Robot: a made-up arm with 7 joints. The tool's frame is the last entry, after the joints. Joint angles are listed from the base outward. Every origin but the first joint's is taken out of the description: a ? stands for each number. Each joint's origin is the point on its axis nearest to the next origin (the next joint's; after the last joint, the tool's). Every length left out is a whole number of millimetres.
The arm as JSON. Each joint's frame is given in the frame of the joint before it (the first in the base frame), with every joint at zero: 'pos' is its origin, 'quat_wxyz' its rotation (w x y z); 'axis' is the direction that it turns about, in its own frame. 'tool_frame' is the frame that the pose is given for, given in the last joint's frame.
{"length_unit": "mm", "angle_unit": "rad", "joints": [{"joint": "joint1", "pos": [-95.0, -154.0, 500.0], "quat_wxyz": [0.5, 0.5, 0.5, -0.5], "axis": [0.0, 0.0, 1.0]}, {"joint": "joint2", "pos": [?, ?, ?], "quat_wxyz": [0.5, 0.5, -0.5, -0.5], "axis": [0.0, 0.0, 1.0]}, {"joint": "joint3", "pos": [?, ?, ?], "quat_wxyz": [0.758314, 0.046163, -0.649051, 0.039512], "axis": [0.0, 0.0, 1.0]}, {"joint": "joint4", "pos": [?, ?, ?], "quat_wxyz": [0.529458, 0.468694, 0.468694, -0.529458], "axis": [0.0, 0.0, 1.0]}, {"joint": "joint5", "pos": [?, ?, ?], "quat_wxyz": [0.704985, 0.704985, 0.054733, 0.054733], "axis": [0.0, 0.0, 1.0]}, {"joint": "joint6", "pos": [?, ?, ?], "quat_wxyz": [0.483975, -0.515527, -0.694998, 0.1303], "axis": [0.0, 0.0, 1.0]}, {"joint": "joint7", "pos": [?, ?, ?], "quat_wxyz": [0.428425, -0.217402, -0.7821, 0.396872], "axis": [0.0, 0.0, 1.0]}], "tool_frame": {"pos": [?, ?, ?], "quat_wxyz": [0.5, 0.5, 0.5, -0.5]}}
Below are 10 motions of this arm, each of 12 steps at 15 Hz.
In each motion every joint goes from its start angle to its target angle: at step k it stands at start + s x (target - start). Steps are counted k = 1, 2, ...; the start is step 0. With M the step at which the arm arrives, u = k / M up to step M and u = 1 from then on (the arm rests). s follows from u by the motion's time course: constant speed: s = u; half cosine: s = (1 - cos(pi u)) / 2; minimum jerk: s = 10 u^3 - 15 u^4 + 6 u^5.
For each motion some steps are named. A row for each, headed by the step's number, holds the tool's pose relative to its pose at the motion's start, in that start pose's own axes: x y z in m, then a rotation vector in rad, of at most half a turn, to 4 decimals.
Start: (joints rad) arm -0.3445 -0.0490 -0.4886 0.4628 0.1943 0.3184 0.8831
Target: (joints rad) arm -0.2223 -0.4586 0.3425 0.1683 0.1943 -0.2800 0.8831
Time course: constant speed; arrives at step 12
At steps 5, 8, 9, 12:
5: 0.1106 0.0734 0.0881 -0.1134 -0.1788 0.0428
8: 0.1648 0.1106 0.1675 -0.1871 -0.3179 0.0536
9: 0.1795 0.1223 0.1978 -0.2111 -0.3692 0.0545
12: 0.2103 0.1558 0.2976 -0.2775 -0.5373 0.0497

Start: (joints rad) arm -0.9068 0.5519 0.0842 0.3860 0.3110 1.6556 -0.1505
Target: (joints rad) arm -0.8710 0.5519 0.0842 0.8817 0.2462 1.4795 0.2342
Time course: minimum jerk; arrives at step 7
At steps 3, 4, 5, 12:
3: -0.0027 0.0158 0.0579 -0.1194 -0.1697 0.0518
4: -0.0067 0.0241 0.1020 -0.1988 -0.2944 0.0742
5: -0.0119 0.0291 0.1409 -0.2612 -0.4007 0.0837
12: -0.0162 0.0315 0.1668 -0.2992 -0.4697 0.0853

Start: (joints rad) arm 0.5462 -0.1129 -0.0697 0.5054 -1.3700 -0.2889 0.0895
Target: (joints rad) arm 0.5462 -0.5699 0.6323 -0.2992 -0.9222 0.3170 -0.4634
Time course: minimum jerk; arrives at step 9
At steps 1, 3, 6, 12:
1: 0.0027 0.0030 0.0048 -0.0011 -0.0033 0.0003
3: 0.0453 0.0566 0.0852 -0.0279 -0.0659 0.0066
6: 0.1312 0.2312 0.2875 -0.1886 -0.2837 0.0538
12: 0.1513 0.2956 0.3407 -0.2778 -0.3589 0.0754

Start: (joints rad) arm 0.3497 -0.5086 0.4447 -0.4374 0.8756 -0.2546 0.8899
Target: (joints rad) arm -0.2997 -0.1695 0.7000 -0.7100 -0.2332 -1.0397 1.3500
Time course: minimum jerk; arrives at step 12
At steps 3, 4, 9, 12:
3: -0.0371 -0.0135 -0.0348 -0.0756 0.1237 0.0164
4: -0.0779 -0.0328 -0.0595 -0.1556 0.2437 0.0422
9: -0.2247 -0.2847 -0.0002 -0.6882 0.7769 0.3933
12: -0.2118 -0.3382 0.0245 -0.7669 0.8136 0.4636

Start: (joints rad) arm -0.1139 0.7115 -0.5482 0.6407 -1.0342 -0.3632 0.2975
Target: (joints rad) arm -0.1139 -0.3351 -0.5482 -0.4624 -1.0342 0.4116 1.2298
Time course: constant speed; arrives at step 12
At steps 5, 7, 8, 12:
5: 0.1849 0.0319 0.1243 -0.4561 -0.2489 -0.0037
7: 0.2462 0.0300 0.2037 -0.6141 -0.3361 -0.0488
8: 0.2720 0.0268 0.2488 -0.6865 -0.3757 -0.0787
12: 0.3352 0.0031 0.4542 -0.9278 -0.5051 -0.2333

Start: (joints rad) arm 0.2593 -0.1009 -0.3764 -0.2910 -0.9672 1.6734 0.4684
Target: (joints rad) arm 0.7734 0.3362 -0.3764 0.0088 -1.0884 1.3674 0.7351
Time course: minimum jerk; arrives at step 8
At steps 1, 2, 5, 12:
1: -0.0045 -0.0055 -0.0056 -0.0005 0.0036 -0.0084
2: -0.0299 -0.0343 -0.0352 -0.0029 0.0229 -0.0543
5: -0.2506 -0.1809 -0.2187 -0.0022 0.1542 -0.3806
12: -0.3586 -0.2097 -0.2846 0.0076 0.2077 -0.5245

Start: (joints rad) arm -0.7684 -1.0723 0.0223 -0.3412 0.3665 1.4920 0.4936
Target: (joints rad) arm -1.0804 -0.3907 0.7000 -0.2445 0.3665 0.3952 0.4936
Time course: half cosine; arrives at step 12
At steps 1, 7, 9, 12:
1: 0.0030 0.0045 0.0049 0.0035 -0.0050 -0.0053
7: 0.0800 0.1283 0.2774 0.2126 -0.2230 -0.2450
9: 0.0802 0.1411 0.4061 0.3354 -0.3034 -0.3579
12: 0.0691 0.1381 0.4904 0.4297 -0.3497 -0.4375

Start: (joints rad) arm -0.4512 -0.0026 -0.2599 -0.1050 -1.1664 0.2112 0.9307
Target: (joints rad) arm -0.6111 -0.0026 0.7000 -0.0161 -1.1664 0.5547 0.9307
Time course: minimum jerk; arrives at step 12
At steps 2, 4, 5, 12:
2: 0.0032 0.0136 0.0110 -0.0235 -0.0161 0.0313
4: 0.0100 0.0854 0.0589 -0.1398 -0.0906 0.1864
5: 0.0052 0.1450 0.0882 -0.2321 -0.1436 0.3094
12: -0.1179 0.3994 0.1086 -0.6996 -0.3202 0.8972

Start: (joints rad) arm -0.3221 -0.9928 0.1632 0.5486 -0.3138 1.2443 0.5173
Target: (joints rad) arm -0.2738 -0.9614 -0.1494 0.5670 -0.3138 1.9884 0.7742
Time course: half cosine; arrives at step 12
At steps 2, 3, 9, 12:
2: -0.0029 0.0161 -0.0008 -0.0051 -0.0066 0.0313
3: -0.0067 0.0352 -0.0014 -0.0117 -0.0151 0.0684
9: -0.0639 0.2053 0.0019 -0.0929 -0.1228 0.3966
12: -0.0809 0.2398 0.0035 -0.1140 -0.1512 0.4637

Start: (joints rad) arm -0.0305 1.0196 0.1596 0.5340 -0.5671 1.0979 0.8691
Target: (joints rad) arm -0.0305 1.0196 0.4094 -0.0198 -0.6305 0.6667 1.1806
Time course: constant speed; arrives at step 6
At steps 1, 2, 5, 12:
1: -0.0311 -0.0492 -0.0783 -0.0902 0.1210 -0.0540
2: -0.0752 -0.1019 -0.1468 -0.1896 0.2426 -0.1000
5: -0.2620 -0.2773 -0.2654 -0.5377 0.6041 -0.1932
12: -0.3327 -0.3389 -0.2693 -0.6687 0.7213 -0.2107

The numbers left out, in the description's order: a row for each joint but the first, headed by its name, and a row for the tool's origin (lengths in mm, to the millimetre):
joint2: -109.0 13.0 0.0
joint3: 447.0 228.0 0.0
joint4: -25.0 -265.0 0.0
joint5: -113.0 120.0 0.0
joint6: 2.0 -33.0 0.0
joint7: 578.0 -22.0 0.0
tool: 284.0 182.0 0.0

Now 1 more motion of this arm.
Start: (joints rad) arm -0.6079 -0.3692 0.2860 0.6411 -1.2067 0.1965 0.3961
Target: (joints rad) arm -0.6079 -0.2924 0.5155 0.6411 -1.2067 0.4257 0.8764
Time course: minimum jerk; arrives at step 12
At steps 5, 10, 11, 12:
5: -0.0108 0.0423 -0.0881 -0.1593 0.0690 0.1330
10: -0.0480 0.1013 -0.2286 -0.4266 0.1399 0.3967
11: -0.0501 0.1038 -0.2349 -0.4391 0.1416 0.4104
12: -0.0505 0.1042 -0.2360 -0.4412 0.1419 0.4127

